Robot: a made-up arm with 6 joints.
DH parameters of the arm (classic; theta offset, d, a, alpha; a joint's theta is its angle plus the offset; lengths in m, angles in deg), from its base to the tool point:
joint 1: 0 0.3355 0 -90
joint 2: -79.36 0 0.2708 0
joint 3: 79.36 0 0.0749 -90
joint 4: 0 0.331 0 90
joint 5: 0 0 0.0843 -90
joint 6: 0 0.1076 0 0
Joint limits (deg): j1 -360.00..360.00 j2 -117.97..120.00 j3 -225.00..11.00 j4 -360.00..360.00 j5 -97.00..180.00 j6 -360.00..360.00
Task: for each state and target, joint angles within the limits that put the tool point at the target. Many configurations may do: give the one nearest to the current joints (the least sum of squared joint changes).
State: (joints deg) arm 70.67 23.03 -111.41 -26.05 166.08 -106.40
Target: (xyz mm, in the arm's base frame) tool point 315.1 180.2 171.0
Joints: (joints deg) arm 39.26 60.29 -89.06 -29.20 154.17 -106.40
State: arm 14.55 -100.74 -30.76 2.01 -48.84 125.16
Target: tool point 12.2 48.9 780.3
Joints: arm 16.51 -72.66 -38.48 -19.02 -39.02 125.16
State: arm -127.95 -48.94 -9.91 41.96 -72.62 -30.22
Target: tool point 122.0 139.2 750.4
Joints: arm -148.62 -82.08 -50.22 25.82 -73.63 -30.22
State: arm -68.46 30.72 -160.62 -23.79 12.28 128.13
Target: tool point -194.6 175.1 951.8
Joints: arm -37.74 -0.82 -200.61 -13.08 -0.70 128.13
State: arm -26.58 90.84 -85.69 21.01 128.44 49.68
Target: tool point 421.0 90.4 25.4
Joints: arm 1.87 77.22 -108.61 34.61 118.77 49.68
